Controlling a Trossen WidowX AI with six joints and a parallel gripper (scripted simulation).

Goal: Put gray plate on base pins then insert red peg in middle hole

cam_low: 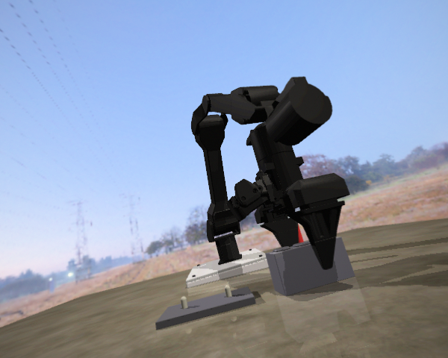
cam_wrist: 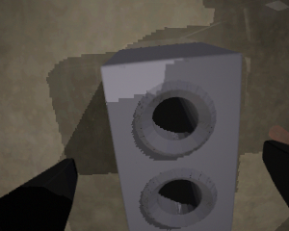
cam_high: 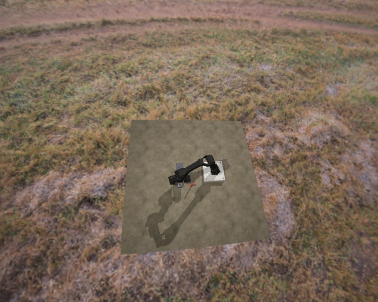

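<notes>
My gripper tip is 20 mm below the gray plate. From my gripper tip the other things lie so: dark gray base 140 mm to the right, 10 mm below; then red peg 120 mm behind, 20 mm to the left, 20 mm above.
</notes>
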